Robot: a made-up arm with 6 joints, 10 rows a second.
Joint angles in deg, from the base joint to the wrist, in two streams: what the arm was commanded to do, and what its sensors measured. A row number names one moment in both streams.
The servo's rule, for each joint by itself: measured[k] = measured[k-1] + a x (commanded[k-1-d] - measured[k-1]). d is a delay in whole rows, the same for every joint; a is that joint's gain. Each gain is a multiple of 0.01, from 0.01 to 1. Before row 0 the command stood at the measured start. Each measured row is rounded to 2 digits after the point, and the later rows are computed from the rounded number. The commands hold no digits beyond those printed.
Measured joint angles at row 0:
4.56, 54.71, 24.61, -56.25, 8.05, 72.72
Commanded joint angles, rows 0 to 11:
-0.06, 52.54, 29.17, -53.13, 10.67, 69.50
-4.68, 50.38, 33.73, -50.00, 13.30, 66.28
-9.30, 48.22, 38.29, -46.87, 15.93, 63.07
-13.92, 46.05, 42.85, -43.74, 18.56, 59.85
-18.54, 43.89, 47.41, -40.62, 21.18, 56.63
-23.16, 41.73, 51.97, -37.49, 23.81, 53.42
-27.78, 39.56, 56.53, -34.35, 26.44, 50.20
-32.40, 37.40, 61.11, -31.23, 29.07, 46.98
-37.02, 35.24, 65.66, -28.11, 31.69, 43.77
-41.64, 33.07, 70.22, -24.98, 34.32, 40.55
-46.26, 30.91, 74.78, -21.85, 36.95, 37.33
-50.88, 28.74, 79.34, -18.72, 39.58, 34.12
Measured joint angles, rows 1 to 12:
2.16, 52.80, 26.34, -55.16, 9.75, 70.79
-1.40, 50.67, 29.15, -53.35, 12.06, 68.08
-5.51, 48.51, 32.62, -51.08, 14.58, 65.07
-9.88, 46.35, 36.51, -48.51, 17.17, 61.94
-14.38, 44.19, 40.65, -45.75, 19.78, 58.75
-18.95, 42.03, 44.95, -42.86, 22.40, 55.55
-23.54, 39.86, 49.35, -39.88, 25.03, 52.34
-28.15, 37.70, 53.82, -36.85, 27.66, 49.12
-32.76, 35.54, 58.32, -33.79, 30.28, 45.91
-37.38, 33.37, 62.84, -30.71, 32.91, 42.69
-42.00, 31.21, 67.38, -27.61, 35.54, 39.47
-46.62, 29.04, 71.92, -24.50, 38.17, 36.26
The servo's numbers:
d 0
a 0.52 0.88 0.38 0.35 0.65 0.60

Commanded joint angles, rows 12 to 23:
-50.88, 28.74, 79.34, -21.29, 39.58, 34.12
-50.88, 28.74, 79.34, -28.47, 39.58, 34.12
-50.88, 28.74, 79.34, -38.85, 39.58, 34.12
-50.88, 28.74, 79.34, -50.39, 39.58, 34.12
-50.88, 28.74, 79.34, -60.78, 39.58, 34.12
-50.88, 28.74, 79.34, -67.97, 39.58, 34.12
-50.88, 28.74, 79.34, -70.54, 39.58, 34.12
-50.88, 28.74, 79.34, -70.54, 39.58, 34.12
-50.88, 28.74, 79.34, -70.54, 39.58, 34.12
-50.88, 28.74, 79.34, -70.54, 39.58, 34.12
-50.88, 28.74, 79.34, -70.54, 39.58, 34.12
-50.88, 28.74, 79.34, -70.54, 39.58, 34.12
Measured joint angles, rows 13 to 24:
-48.84, 28.78, 74.74, -23.38, 39.09, 34.98
-49.90, 28.74, 76.49, -25.16, 39.41, 34.46
-50.41, 28.74, 77.57, -29.95, 39.52, 34.26
-50.65, 28.74, 78.24, -37.10, 39.56, 34.18
-50.77, 28.74, 78.66, -45.39, 39.57, 34.14
-50.83, 28.74, 78.92, -53.29, 39.58, 34.13
-50.86, 28.74, 79.08, -59.33, 39.58, 34.12
-50.87, 28.74, 79.18, -63.25, 39.58, 34.12
-50.88, 28.74, 79.24, -65.80, 39.58, 34.12
-50.88, 28.74, 79.28, -67.46, 39.58, 34.12
-50.88, 28.74, 79.30, -68.54, 39.58, 34.12
-50.88, 28.74, 79.32, -69.24, 39.58, 34.12

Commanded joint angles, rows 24 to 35:
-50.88, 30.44, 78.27, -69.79, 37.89, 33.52
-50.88, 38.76, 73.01, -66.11, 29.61, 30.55
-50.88, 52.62, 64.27, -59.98, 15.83, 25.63
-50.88, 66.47, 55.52, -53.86, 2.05, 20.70
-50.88, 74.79, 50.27, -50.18, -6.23, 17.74
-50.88, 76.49, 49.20, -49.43, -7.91, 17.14
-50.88, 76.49, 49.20, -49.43, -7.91, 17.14
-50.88, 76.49, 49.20, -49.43, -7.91, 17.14
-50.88, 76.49, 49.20, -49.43, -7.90, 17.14
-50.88, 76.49, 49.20, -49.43, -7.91, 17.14
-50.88, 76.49, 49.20, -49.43, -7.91, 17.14
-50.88, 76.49, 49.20, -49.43, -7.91, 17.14
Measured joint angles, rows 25 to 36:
-50.88, 30.24, 78.92, -69.43, 38.48, 33.76
-50.88, 37.74, 76.67, -68.27, 32.71, 31.83
-50.88, 50.83, 71.96, -65.37, 21.74, 28.11
-50.88, 64.59, 65.71, -61.34, 8.94, 23.66
-50.88, 73.57, 59.84, -57.43, -0.92, 20.11
-50.88, 76.14, 55.80, -54.63, -5.46, 18.33
-50.88, 76.45, 53.29, -52.81, -7.05, 17.62
-50.88, 76.49, 51.74, -51.63, -7.61, 17.33
-50.88, 76.49, 50.77, -50.86, -7.80, 17.22
-50.88, 76.49, 50.17, -50.36, -7.87, 17.17
-50.88, 76.49, 49.80, -50.03, -7.90, 17.15
-50.88, 76.49, 49.57, -49.82, -7.91, 17.14

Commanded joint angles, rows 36 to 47:
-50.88, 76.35, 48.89, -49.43, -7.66, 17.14
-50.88, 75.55, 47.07, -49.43, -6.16, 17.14
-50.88, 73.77, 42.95, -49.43, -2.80, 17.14
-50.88, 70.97, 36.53, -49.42, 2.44, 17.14
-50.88, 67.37, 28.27, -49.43, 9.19, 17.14
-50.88, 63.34, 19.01, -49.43, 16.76, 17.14
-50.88, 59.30, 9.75, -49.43, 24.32, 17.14
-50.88, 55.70, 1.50, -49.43, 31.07, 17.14
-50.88, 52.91, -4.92, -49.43, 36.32, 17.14
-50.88, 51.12, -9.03, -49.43, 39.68, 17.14
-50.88, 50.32, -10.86, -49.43, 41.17, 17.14
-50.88, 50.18, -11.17, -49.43, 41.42, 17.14
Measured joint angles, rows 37 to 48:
-50.88, 76.37, 49.31, -49.68, -7.75, 17.14
-50.88, 75.65, 48.46, -49.59, -6.72, 17.14
-50.88, 74.00, 46.37, -49.53, -4.17, 17.14
-50.88, 71.33, 42.63, -49.49, 0.13, 17.14
-50.88, 67.85, 37.17, -49.47, 6.02, 17.14
-50.88, 63.88, 30.27, -49.46, 13.00, 17.14
-50.88, 59.85, 22.47, -49.45, 20.36, 17.14
-50.88, 56.20, 14.50, -49.44, 27.32, 17.14
-50.88, 53.30, 7.12, -49.44, 33.17, 17.14
-50.88, 51.38, 0.98, -49.44, 37.40, 17.14
-50.88, 50.45, -3.52, -49.44, 39.85, 17.14
-50.88, 50.21, -6.43, -49.44, 40.87, 17.14

